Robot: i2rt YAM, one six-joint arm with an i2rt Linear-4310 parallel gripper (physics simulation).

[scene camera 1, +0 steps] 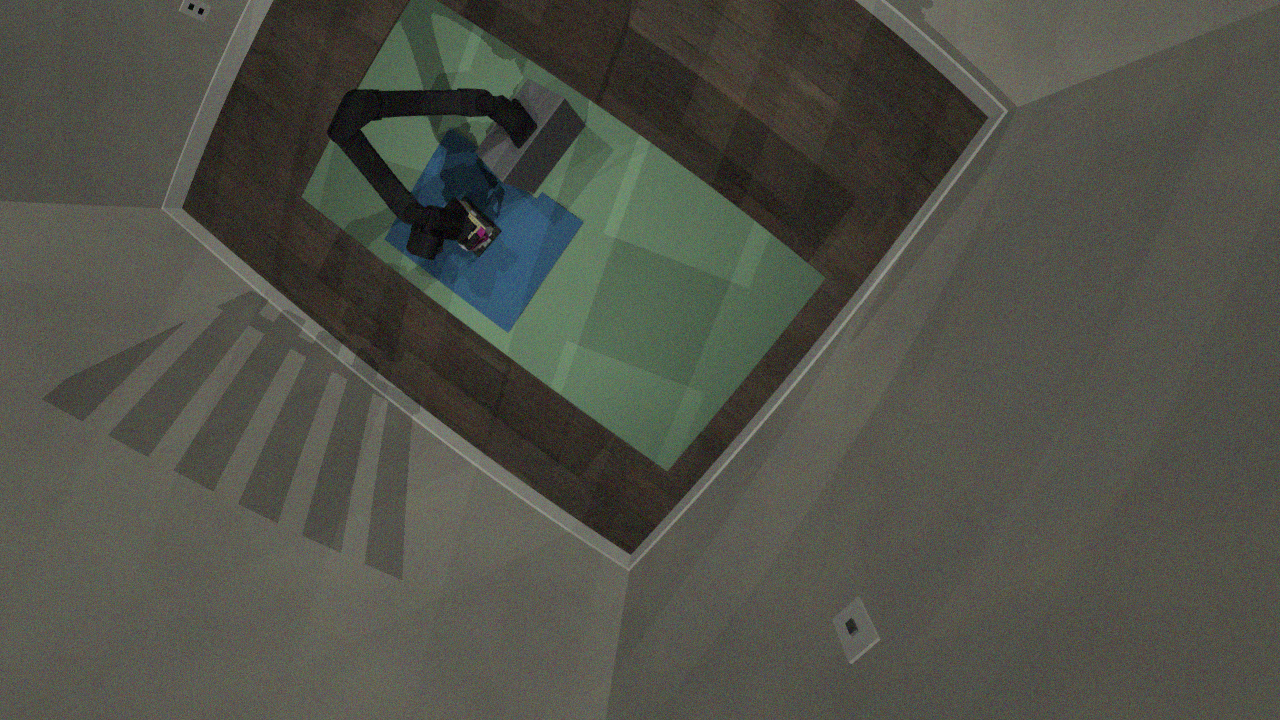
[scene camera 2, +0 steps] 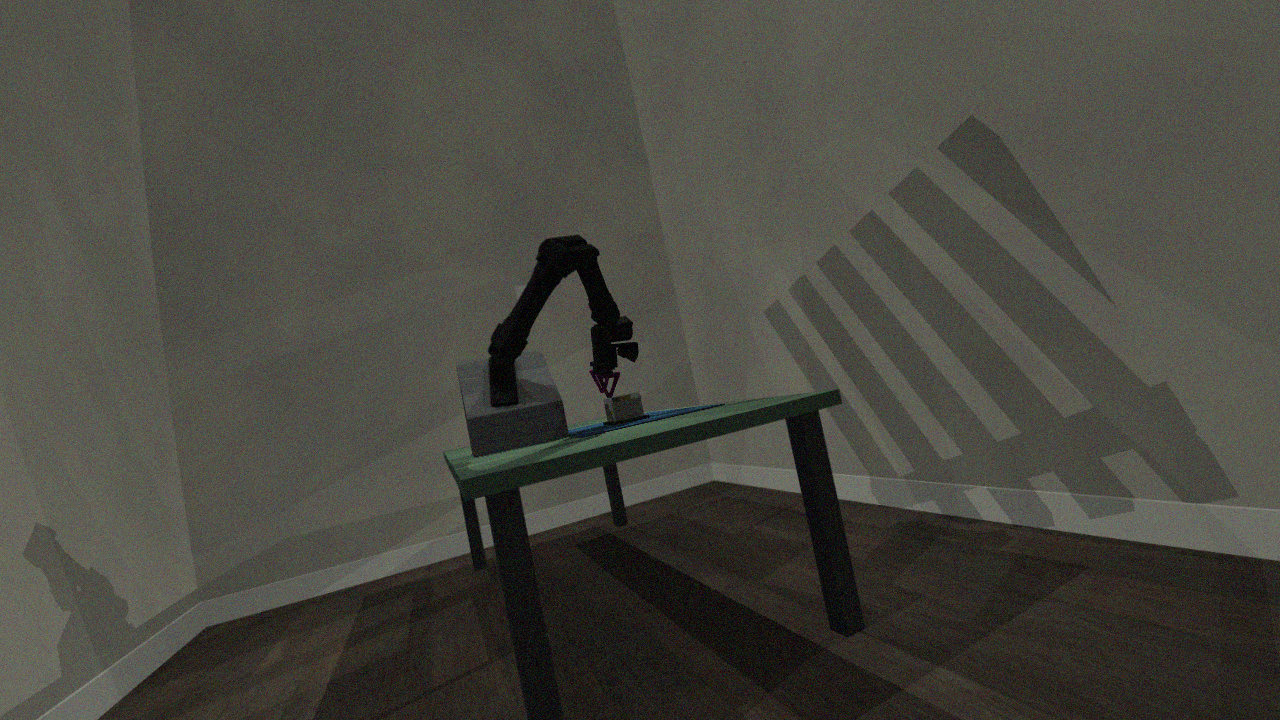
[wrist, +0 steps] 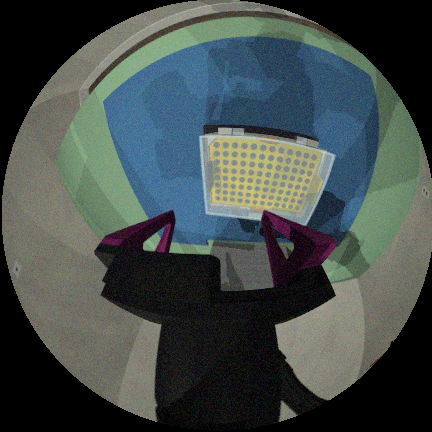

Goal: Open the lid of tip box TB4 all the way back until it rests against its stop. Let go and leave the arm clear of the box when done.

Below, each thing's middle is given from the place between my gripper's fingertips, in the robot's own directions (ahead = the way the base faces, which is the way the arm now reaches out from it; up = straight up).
Now: hand 30 mm short of the tip box lid (wrist: 242,175), 40 mm to the left of it and 20 mm above it.
